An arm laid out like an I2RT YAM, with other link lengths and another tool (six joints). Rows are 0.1 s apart.
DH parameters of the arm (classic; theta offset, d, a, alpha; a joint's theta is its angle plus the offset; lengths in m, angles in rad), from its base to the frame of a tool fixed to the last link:
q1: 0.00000 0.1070 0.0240 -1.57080
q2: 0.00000 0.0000 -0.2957 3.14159
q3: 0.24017 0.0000 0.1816 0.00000
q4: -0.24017 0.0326 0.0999 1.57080
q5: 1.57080 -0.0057 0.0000 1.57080
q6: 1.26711 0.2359 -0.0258 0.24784
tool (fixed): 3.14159 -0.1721 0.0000 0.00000
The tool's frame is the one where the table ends.
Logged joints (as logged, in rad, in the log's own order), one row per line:
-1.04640, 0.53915, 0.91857, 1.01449, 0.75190, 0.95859
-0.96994, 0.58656, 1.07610, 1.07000, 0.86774, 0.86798
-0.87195, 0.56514, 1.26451, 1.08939, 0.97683, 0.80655
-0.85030, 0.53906, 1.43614, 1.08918, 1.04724, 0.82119
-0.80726, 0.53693, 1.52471, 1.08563, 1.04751, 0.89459
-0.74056, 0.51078, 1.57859, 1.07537, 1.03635, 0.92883
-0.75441, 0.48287, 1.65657, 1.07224, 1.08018, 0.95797
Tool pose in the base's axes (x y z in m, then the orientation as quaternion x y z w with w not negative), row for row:
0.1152, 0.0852, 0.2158, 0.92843, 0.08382, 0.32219, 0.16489
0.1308, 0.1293, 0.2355, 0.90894, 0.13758, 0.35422, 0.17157
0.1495, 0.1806, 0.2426, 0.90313, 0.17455, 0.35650, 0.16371
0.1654, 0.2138, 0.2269, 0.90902, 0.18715, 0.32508, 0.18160
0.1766, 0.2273, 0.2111, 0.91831, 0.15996, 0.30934, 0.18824
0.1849, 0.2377, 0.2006, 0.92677, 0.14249, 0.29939, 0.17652
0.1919, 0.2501, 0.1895, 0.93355, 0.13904, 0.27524, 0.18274
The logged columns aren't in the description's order. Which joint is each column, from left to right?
Columns, left to right: q4, q5, q2, q1, q3, q6.
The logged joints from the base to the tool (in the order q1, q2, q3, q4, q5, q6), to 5 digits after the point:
1.01449, 0.91857, 0.75190, -1.04640, 0.53915, 0.95859
1.07000, 1.07610, 0.86774, -0.96994, 0.58656, 0.86798
1.08939, 1.26451, 0.97683, -0.87195, 0.56514, 0.80655
1.08918, 1.43614, 1.04724, -0.85030, 0.53906, 0.82119
1.08563, 1.52471, 1.04751, -0.80726, 0.53693, 0.89459
1.07537, 1.57859, 1.03635, -0.74056, 0.51078, 0.92883
1.07224, 1.65657, 1.08018, -0.75441, 0.48287, 0.95797

